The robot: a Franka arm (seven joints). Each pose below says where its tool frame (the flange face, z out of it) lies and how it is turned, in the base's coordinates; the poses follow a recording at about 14 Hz.
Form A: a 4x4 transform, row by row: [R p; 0 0 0 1], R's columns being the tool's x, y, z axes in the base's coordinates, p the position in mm. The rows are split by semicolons.
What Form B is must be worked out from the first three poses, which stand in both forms.
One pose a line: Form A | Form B
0.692 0.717 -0.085 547; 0.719 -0.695 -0.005 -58; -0.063 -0.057 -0.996 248; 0 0 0 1 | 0.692 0.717 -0.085 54.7; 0.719 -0.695 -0.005 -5.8; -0.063 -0.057 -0.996 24.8; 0 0 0 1
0.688 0.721 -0.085 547; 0.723 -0.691 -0.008 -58; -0.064 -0.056 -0.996 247; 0 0 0 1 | 0.688 0.721 -0.085 54.7; 0.723 -0.691 -0.008 -5.8; -0.064 -0.056 -0.996 24.7; 0 0 0 1
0.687 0.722 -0.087 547; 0.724 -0.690 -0.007 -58; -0.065 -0.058 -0.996 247; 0 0 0 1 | 0.687 0.722 -0.087 54.7; 0.724 -0.690 -0.007 -5.8; -0.065 -0.058 -0.996 24.7; 0 0 0 1
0.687 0.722 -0.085 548; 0.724 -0.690 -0.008 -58; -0.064 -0.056 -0.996 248; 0 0 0 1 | 0.687 0.722 -0.085 54.8; 0.724 -0.690 -0.008 -5.8; -0.064 -0.056 -0.996 24.8; 0 0 0 1
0.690 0.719 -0.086 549; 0.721 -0.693 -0.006 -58; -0.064 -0.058 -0.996 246; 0 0 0 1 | 0.690 0.719 -0.086 54.9; 0.721 -0.693 -0.006 -5.8; -0.064 -0.058 -0.996 24.6; 0 0 0 1
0.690 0.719 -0.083 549; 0.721 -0.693 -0.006 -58; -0.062 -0.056 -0.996 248; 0 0 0 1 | 0.690 0.719 -0.083 54.9; 0.721 -0.693 -0.006 -5.8; -0.062 -0.056 -0.996 24.8; 0 0 0 1
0.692 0.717 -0.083 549; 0.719 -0.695 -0.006 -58; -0.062 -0.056 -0.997 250; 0 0 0 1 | 0.692 0.717 -0.083 54.9; 0.719 -0.695 -0.006 -5.8; -0.062 -0.056 -0.997 25.0; 0 0 0 1
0.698 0.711 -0.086 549; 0.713 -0.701 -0.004 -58; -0.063 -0.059 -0.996 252; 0 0 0 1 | 0.698 0.711 -0.086 54.9; 0.713 -0.701 -0.004 -5.8; -0.063 -0.059 -0.996 25.2; 0 0 0 1
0.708 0.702 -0.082 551; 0.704 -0.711 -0.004 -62; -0.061 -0.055 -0.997 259; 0 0 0 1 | 0.708 0.702 -0.082 55.1; 0.704 -0.711 -0.004 -6.2; -0.061 -0.055 -0.997 25.9; 0 0 0 1
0.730 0.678 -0.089 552; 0.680 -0.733 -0.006 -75; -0.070 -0.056 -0.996 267; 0 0 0 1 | 0.730 0.678 -0.089 55.2; 0.680 -0.733 -0.006 -7.5; -0.070 -0.056 -0.996 26.7; 0 0 0 1
